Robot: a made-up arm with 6 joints.
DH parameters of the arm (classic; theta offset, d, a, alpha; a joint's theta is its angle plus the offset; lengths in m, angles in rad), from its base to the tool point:
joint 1: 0 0.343 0.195 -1.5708
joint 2: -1.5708 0 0.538 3.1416
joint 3: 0 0 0.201 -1.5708
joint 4: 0 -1.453 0 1.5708
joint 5: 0 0 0 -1.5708
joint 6: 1.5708 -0.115 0 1.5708
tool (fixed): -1.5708 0 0 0
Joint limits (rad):
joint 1: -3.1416..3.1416
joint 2: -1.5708..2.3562
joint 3: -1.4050..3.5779
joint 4: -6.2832..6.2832
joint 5: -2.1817..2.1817
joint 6: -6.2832..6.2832
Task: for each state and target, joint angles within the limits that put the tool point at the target. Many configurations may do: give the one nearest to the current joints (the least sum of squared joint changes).
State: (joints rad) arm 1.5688 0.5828 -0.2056 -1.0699 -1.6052 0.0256
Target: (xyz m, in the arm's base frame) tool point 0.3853 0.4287 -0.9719
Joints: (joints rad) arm 0.6758 1.2927 -0.4678 -0.9547 -1.4801 0.0256
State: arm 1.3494 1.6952 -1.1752 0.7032 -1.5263 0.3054
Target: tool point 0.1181 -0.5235 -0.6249
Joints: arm 1.6425 1.8770 -0.7699 0.7874 -1.3991 0.3054
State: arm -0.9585 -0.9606 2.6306 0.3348 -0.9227 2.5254
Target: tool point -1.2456 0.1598 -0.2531
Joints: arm -0.1589 -0.6680 3.1415 0.3994 -1.0747 2.5254
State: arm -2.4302 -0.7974 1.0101 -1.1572 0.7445 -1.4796
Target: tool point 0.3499 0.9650 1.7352
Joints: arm -2.0109 -1.5271 0.3520 -1.2509 1.0485 -1.4796
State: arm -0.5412 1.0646 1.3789 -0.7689 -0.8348 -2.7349
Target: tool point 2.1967 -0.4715 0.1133
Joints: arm -0.2363 1.4677 1.1883 -0.7761 -0.7679 -2.7349
